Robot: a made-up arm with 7 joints. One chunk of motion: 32 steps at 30 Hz.
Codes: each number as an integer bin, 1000 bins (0 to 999) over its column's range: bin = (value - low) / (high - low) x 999, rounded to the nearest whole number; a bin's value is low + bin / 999 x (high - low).
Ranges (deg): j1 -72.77..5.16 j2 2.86..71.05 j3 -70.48..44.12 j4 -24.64..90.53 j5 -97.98..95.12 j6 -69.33..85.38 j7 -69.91..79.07
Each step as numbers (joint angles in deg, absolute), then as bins.
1 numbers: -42.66 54.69 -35.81 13.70 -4.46 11.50 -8.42
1 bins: 386 759 302 333 484 522 412
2 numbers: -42.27 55.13 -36.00 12.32 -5.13 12.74 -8.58
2 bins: 391 766 301 321 480 530 411
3 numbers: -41.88 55.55 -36.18 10.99 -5.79 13.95 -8.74
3 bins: 396 772 299 309 477 538 410
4 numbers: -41.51 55.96 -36.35 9.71 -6.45 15.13 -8.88
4 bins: 401 778 298 298 474 545 409
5 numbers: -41.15 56.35 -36.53 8.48 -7.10 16.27 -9.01
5 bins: 405 784 296 287 470 553 408
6 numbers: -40.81 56.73 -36.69 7.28 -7.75 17.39 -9.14
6 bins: 410 789 295 277 467 560 407
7 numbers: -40.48 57.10 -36.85 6.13 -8.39 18.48 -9.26
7 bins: 414 795 293 267 463 567 407
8 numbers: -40.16 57.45 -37.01 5.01 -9.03 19.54 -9.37
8 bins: 418 800 292 257 460 574 406
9 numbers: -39.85 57.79 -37.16 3.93 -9.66 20.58 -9.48
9 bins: 422 805 290 248 457 581 405
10 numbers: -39.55 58.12 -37.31 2.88 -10.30 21.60 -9.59
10 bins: 426 810 289 239 454 587 404
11 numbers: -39.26 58.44 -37.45 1.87 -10.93 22.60 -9.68
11 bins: 430 814 288 230 450 594 404
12 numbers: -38.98 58.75 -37.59 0.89 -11.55 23.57 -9.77
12 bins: 433 819 287 221 447 600 403
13 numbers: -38.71 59.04 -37.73 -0.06 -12.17 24.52 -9.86
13 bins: 437 823 285 213 444 606 403
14 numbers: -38.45 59.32 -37.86 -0.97 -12.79 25.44 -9.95
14 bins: 440 827 284 205 441 612 402
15 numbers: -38.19 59.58 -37.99 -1.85 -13.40 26.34 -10.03
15 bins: 443 831 283 198 438 618 402
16 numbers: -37.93 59.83 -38.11 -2.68 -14.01 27.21 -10.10
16 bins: 447 835 282 190 434 623 401
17 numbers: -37.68 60.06 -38.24 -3.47 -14.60 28.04 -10.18
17 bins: 450 838 281 184 431 629 401
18 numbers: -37.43 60.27 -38.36 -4.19 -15.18 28.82 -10.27
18 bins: 453 841 280 177 428 634 400
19 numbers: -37.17 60.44 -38.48 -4.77 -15.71 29.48 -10.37
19 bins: 456 844 279 172 426 638 399
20 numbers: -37.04 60.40 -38.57 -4.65 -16.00 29.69 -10.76
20 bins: 458 843 278 173 424 639 397
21 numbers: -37.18 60.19 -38.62 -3.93 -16.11 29.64 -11.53
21 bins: 456 840 278 180 424 639 391
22 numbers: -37.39 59.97 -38.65 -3.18 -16.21 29.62 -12.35
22 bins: 454 837 277 186 423 639 386
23 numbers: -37.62 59.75 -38.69 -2.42 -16.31 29.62 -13.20
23 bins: 451 833 277 193 423 639 380
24 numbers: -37.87 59.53 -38.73 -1.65 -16.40 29.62 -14.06
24 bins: 447 830 277 199 422 639 375
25 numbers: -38.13 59.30 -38.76 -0.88 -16.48 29.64 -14.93
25 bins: 444 827 277 206 422 639 369
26 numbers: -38.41 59.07 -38.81 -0.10 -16.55 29.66 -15.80
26 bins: 440 823 276 213 421 639 363
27 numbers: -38.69 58.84 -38.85 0.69 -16.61 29.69 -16.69
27 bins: 437 820 276 220 421 639 357
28 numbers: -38.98 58.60 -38.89 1.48 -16.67 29.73 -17.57
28 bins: 433 817 275 227 421 640 351
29 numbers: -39.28 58.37 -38.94 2.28 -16.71 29.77 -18.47
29 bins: 429 813 275 234 420 640 345
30 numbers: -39.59 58.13 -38.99 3.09 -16.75 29.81 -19.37
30 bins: 425 810 275 241 420 640 339
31 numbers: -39.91 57.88 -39.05 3.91 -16.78 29.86 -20.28
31 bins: 421 806 274 248 420 640 333
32 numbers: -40.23 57.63 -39.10 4.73 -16.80 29.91 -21.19
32 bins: 417 802 274 255 420 641 327
